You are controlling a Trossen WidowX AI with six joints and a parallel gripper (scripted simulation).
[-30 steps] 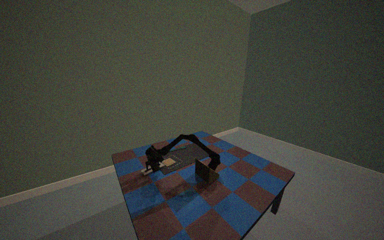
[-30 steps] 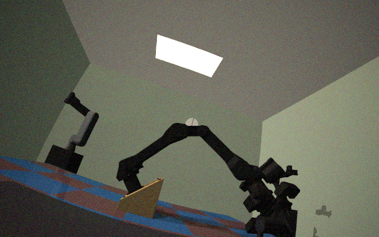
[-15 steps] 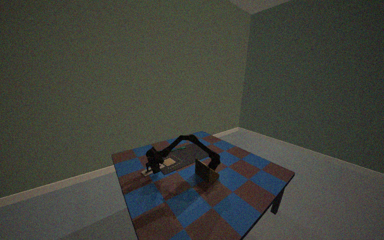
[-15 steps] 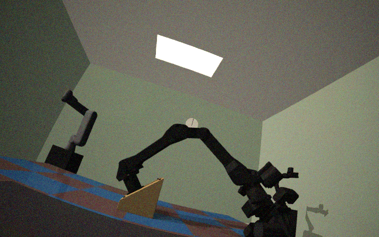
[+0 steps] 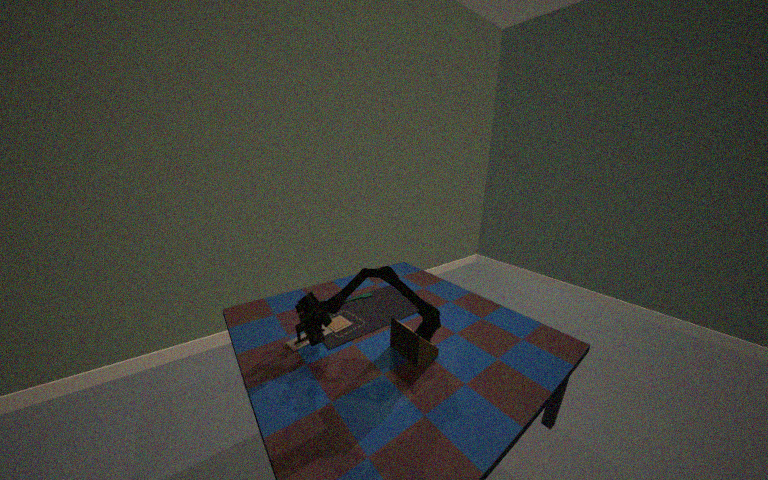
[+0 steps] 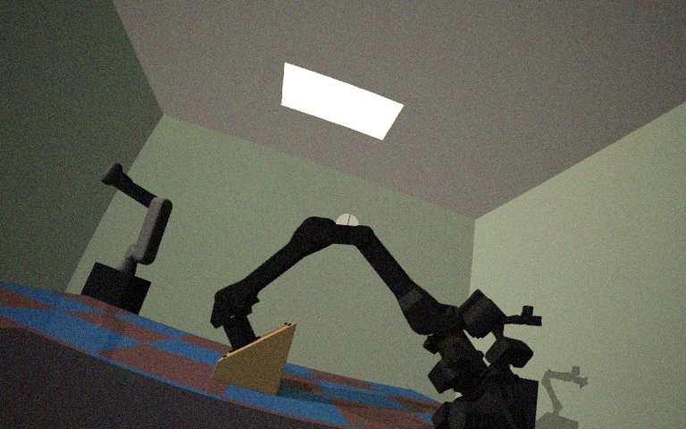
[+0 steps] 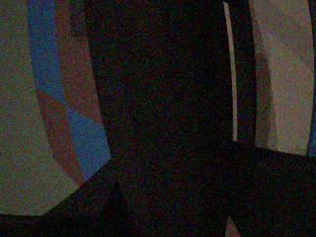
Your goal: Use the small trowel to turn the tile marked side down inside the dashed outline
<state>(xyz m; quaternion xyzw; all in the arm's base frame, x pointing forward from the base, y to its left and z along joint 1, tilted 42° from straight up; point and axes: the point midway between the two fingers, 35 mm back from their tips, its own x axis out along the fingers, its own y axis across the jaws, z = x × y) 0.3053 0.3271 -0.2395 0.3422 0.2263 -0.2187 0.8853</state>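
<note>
My gripper tip is now 38 cm to the left of the thin green stick, 20 cm short of it and 5 cm above it. Also, from my gripper tip: dark mat: 37 cm to the right, 7 cm below, 6 cm ahead; then tile: 17 cm to the right, 5 cm below, 2 cm ahead.
</note>
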